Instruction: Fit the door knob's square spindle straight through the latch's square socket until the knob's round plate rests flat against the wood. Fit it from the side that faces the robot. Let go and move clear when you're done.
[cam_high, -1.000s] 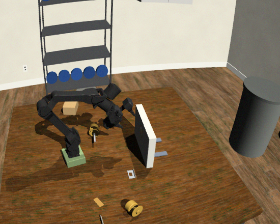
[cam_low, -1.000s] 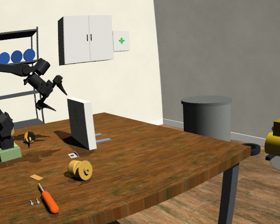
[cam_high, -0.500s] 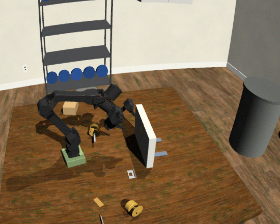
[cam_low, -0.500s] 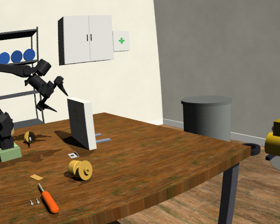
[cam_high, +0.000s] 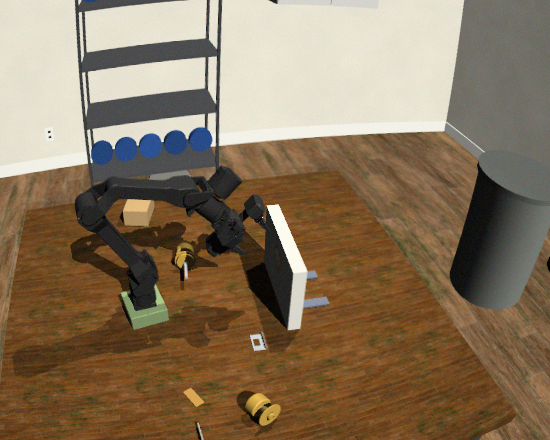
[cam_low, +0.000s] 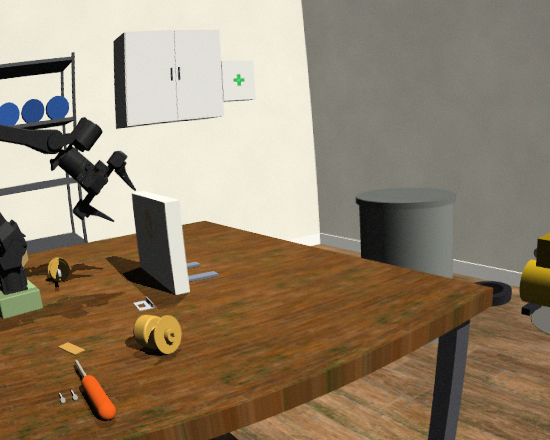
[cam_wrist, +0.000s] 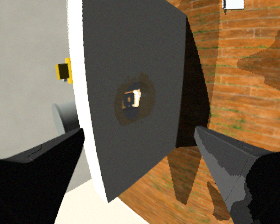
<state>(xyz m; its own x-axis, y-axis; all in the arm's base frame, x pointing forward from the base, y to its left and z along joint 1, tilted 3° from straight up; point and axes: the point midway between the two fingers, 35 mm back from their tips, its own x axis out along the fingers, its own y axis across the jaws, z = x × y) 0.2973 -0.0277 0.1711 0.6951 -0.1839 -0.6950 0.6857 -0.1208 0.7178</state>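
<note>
Now: hand 100 mm short of the door panel, 100 mm above it and 20 mm to the left of it. The rest, counted from my hand: orange screwdriver 470 mm to the right, 300 mm behind, 200 mm below; tan plate 290 mm to the right, 270 mm behind, 220 mm below; cardboard box 520 mm to the left, 200 mm behind, 190 mm below.
</note>
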